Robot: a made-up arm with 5 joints. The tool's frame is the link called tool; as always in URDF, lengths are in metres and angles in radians. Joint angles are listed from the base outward.
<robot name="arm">
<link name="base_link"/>
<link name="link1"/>
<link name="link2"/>
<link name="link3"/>
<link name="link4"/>
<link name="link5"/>
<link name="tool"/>
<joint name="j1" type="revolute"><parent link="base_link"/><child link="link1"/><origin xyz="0 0 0.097"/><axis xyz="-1 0 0"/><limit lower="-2.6" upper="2.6"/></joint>
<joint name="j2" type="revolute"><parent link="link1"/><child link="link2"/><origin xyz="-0.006 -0.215 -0.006"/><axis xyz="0 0 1"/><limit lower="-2.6" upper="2.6"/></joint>
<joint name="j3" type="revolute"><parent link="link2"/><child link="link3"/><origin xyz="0.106 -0.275 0.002"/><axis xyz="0 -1 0"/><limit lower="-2.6" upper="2.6"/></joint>
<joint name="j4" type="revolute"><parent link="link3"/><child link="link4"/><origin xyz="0.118 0.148 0.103"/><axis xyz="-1 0 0"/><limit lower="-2.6" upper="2.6"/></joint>
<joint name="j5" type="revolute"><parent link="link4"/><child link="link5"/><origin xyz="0.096 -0.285 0.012"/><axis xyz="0 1 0"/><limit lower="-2.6" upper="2.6"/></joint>
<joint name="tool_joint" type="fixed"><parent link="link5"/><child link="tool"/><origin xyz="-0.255 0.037 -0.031"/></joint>
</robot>
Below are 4 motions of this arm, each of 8 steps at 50 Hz.
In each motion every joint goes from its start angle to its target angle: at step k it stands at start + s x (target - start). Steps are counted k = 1, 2, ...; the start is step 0. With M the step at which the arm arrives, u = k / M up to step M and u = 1 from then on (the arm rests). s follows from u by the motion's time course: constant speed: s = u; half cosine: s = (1 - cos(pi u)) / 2; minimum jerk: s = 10 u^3 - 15 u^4 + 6 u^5.
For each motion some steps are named. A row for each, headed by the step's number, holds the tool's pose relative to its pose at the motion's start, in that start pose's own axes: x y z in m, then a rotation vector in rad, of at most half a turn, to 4 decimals.
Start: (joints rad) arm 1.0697 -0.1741 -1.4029 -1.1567 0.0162
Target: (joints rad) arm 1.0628 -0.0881 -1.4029 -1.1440 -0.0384
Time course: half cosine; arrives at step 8
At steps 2, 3, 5, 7, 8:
2: 0.0011 0.0022 -0.0002 -0.0141 -0.0051 0.0009
3: 0.0023 0.0045 -0.0004 -0.0298 -0.0108 0.0021
5: 0.0052 0.0100 -0.0011 -0.0666 -0.0241 0.0055
7: 0.0073 0.0137 -0.0017 -0.0926 -0.0336 0.0084
8: 0.0076 0.0142 -0.0018 -0.0963 -0.0349 0.0089

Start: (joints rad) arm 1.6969 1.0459 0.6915 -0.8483 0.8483
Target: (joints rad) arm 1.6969 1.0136 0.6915 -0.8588 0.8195
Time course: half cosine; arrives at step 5
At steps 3, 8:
3: -0.0067 0.0018 -0.0076 0.0036 -0.0311 -0.0121
8: -0.0101 0.0027 -0.0117 0.0053 -0.0475 -0.0185

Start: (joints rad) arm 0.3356 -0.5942 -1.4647 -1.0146 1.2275
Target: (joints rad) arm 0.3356 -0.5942 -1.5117 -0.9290 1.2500
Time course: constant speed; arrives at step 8
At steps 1, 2, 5, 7, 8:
1: -0.0022 0.0021 0.0016 0.0011 0.0059 -0.0117
2: -0.0044 0.0042 0.0033 0.0022 0.0119 -0.0235
5: -0.0107 0.0108 0.0084 0.0055 0.0302 -0.0586
7: -0.0146 0.0153 0.0120 0.0077 0.0427 -0.0819
8: -0.0165 0.0176 0.0138 0.0088 0.0490 -0.0936

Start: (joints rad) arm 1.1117 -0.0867 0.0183 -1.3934 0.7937
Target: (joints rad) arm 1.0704 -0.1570 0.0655 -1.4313 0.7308
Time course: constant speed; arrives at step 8
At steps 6, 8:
6: -0.0020 -0.0210 -0.0276 0.0253 -0.1054 0.0562
8: -0.0019 -0.0277 -0.0368 0.0340 -0.1406 0.0744

